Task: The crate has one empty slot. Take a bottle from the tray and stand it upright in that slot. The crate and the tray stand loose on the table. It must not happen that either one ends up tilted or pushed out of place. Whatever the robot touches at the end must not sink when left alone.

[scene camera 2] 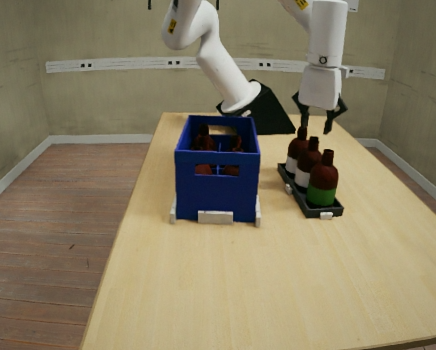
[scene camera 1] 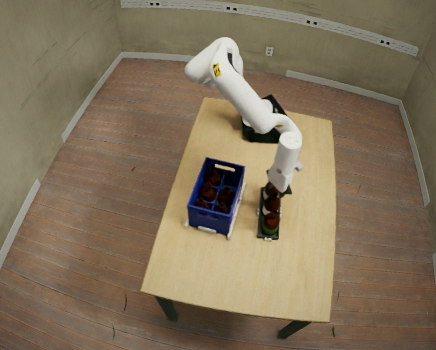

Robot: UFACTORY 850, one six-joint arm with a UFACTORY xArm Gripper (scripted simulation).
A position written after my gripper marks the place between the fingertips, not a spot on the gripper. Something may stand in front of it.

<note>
In view: my gripper (scene camera 2: 315,130) and a blue crate (scene camera 2: 194,192).
</note>
